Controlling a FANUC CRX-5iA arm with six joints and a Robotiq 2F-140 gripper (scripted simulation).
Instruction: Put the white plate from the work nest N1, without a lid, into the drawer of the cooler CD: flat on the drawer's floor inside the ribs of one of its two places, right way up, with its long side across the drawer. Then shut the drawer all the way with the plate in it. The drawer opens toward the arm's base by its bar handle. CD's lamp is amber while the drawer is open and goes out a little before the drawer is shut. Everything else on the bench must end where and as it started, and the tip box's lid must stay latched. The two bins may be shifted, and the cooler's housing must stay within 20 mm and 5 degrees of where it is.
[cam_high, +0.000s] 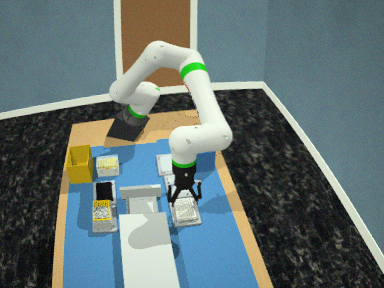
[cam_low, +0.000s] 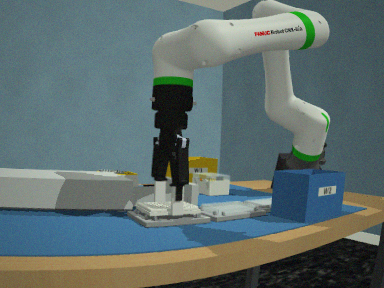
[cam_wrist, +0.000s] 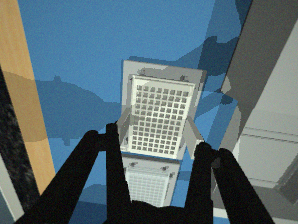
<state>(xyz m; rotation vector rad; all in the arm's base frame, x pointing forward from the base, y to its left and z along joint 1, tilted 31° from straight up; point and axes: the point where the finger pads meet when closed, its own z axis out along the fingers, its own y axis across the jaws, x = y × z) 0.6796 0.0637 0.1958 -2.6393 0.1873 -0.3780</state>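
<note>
The grey work nest N1 lies 4 cm below my hand. From my hand the other things lie so: drawer (19 cm to the right, 4 cm behind, 2 cm below); white plate (2 cm below); blue bin (35 cm behind, 16 cm to the left, 1 cm below).
</note>
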